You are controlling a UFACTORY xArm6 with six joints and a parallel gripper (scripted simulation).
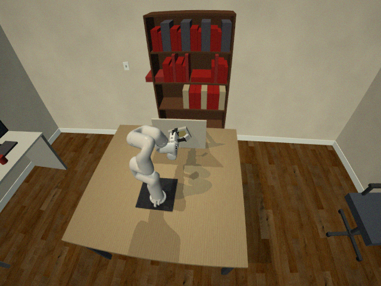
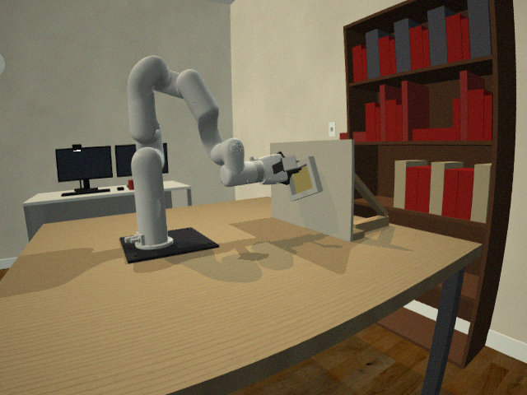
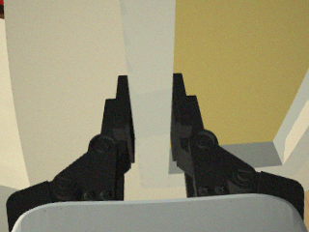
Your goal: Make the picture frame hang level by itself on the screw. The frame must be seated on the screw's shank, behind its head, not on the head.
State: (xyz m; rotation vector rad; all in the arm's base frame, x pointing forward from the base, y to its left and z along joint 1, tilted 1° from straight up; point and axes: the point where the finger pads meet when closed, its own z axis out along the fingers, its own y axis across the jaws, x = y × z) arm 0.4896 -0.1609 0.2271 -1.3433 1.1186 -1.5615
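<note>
Right now my hand is 5 cm above the picture frame, 3 cm to the left of it and 2 cm short of it. From my hand the other things lie so: grey wall board 7 cm below, 4 cm ahead, 2 cm to the right.
</note>
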